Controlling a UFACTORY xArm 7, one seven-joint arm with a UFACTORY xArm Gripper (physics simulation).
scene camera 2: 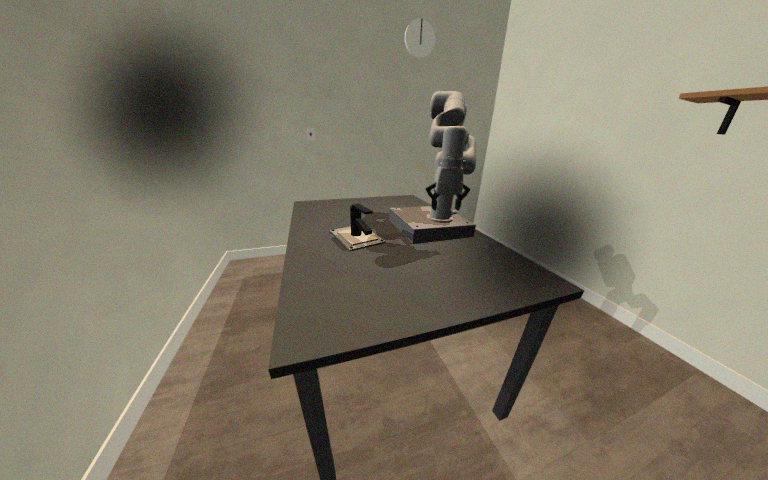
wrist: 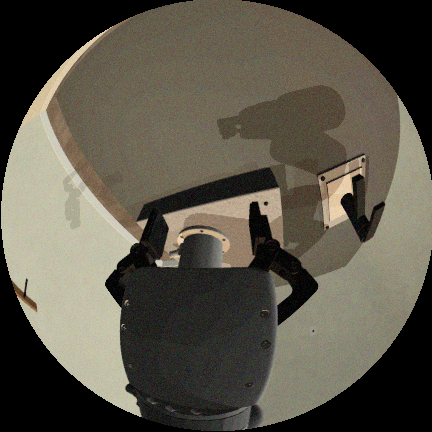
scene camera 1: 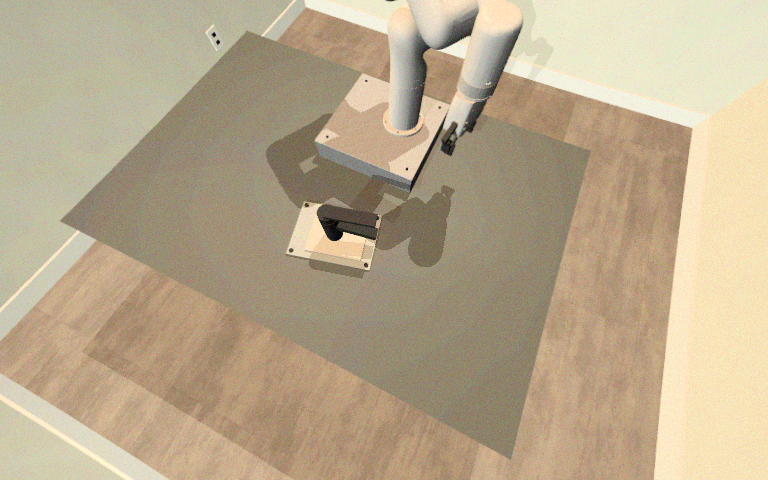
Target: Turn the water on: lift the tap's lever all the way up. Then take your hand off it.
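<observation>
A black tap stands upright on a pale square plate. Its lever is the upper bar at the top of the post, and the spout is the lower bar. Both point the same way, with a gap between them; the lever's exact tilt is hard to tell. My gripper is open and empty. It is beside the robot's base, well apart from the tap, and touches neither lever nor spout.
The robot's thick square base block stands on the dark table, close to the tap's plate. Arm shadows fall on the table. A wall shelf is at the right in the second scene view.
</observation>
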